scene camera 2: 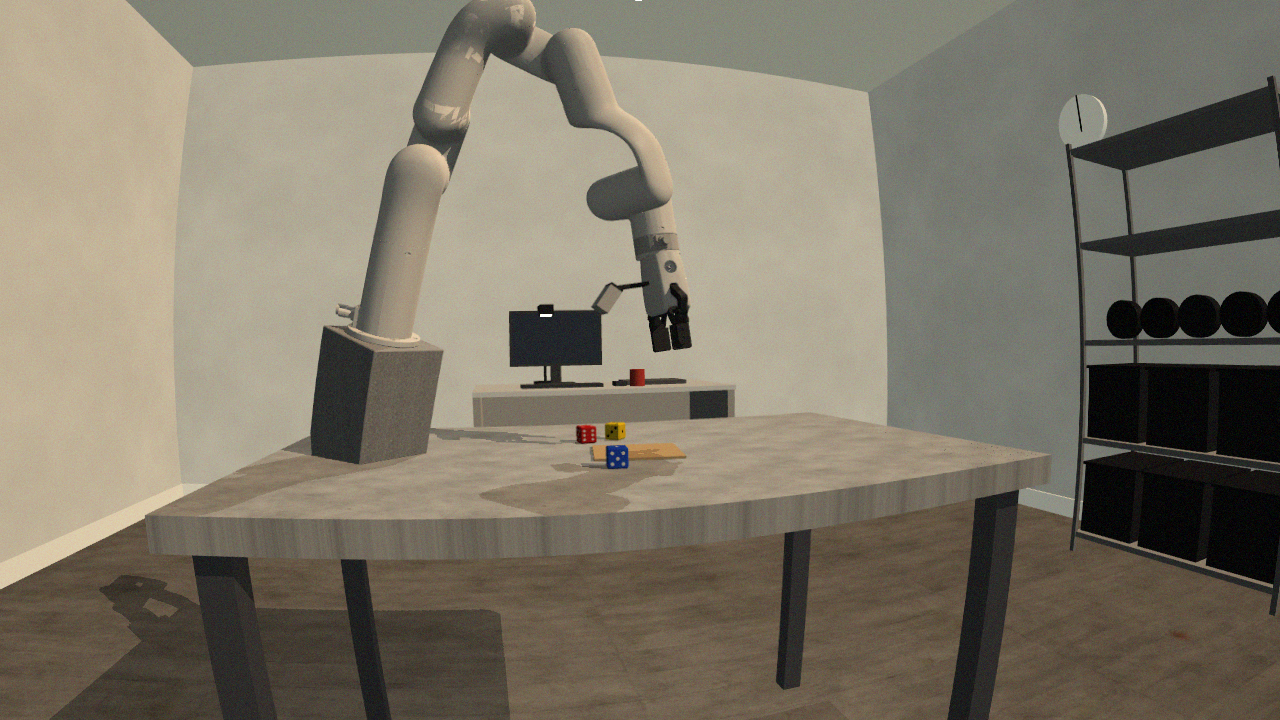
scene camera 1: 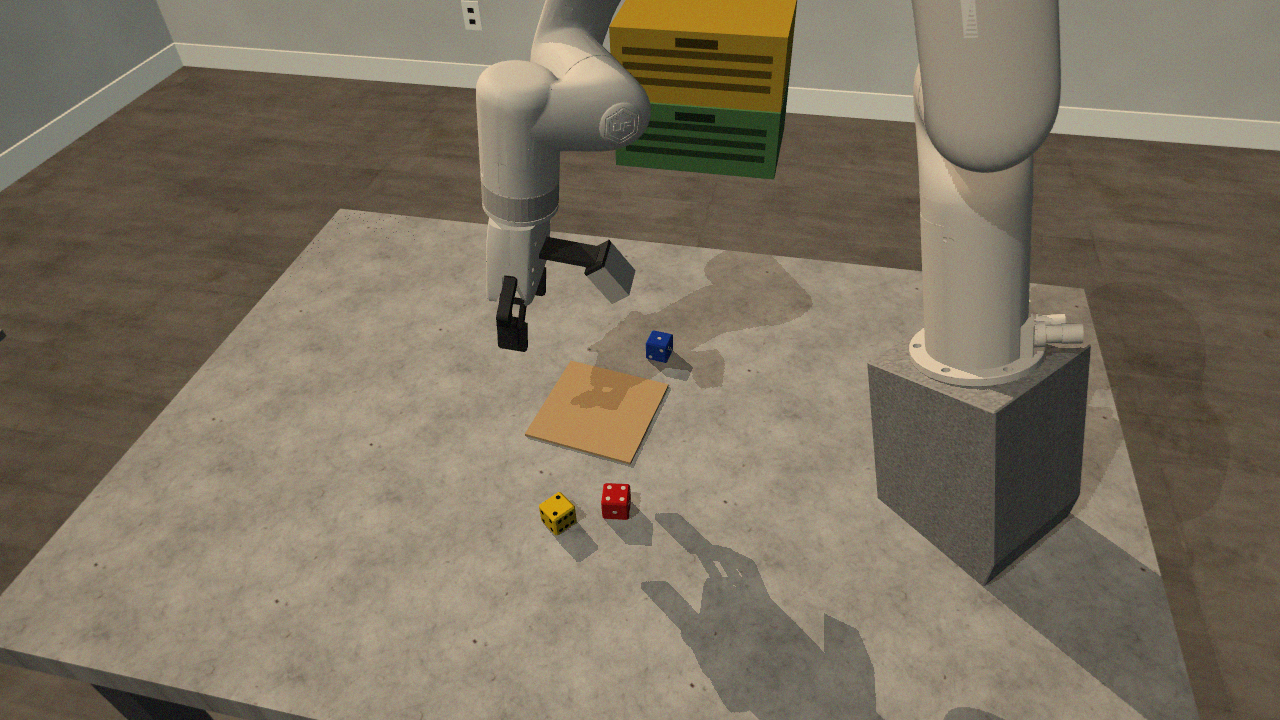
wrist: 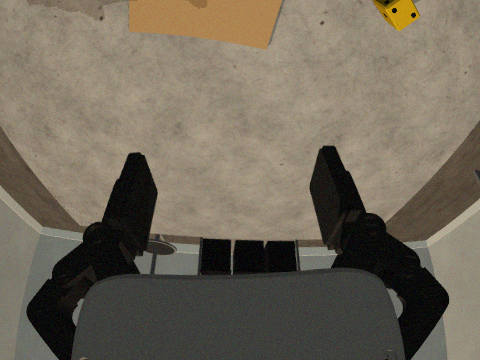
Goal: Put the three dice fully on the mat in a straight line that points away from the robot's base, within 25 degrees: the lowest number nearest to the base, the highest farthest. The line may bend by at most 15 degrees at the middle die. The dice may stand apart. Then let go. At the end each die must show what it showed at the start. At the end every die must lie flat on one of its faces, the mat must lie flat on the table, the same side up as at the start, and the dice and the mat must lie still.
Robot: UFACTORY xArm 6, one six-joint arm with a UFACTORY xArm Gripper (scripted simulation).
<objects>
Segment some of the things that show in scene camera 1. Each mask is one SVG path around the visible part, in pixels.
My gripper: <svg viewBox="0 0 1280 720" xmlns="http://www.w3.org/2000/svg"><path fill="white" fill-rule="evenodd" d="M482 202L483 210L489 216L486 242L486 296L489 301L497 301L500 295L496 314L499 348L521 352L527 351L528 323L525 322L526 307L532 303L535 295L544 296L546 293L545 264L547 260L586 267L584 274L611 304L630 295L636 270L610 240L595 246L550 237L550 219L557 213L559 203L550 215L542 219L530 222L513 222L494 216L487 211ZM513 304L520 305L518 317L512 317Z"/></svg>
A red die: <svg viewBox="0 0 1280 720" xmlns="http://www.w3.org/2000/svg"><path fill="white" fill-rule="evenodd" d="M605 483L601 500L602 517L604 519L628 520L631 504L630 485Z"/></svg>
A yellow die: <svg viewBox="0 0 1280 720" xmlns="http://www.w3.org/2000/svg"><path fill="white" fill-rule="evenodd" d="M561 492L556 493L539 505L541 521L554 535L559 535L577 522L575 506Z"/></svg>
A blue die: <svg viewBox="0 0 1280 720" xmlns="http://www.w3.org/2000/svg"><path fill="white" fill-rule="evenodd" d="M652 331L646 342L646 358L667 363L673 351L673 335Z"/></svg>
A tan square mat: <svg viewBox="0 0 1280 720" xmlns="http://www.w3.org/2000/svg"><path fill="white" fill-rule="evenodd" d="M570 361L527 429L525 436L631 465L669 384Z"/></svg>
</objects>
